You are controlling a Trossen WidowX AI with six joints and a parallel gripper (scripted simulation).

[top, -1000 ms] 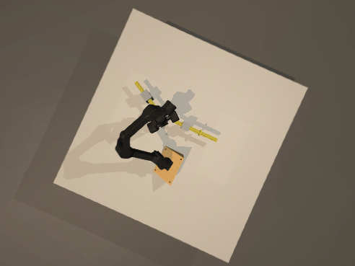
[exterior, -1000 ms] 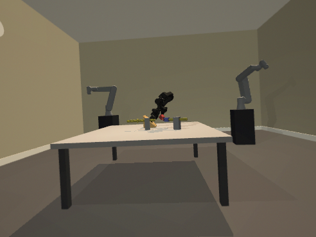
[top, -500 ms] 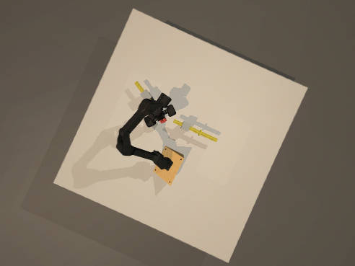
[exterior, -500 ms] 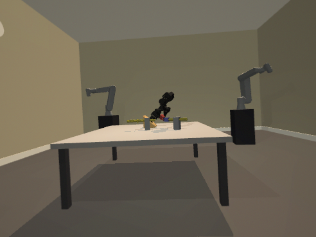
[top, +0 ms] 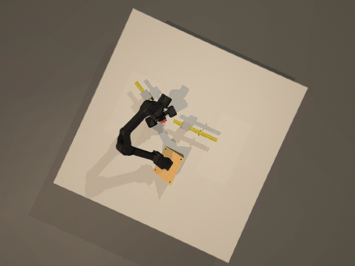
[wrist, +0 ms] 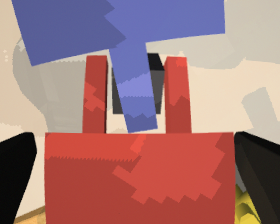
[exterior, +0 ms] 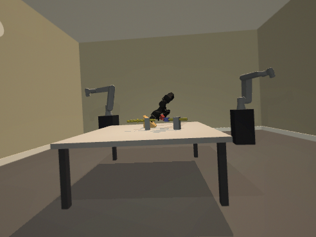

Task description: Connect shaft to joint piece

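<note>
My gripper tip is now 10 mm short of the red joint piece, 10 mm to the right of it and 30 mm below it.
</note>
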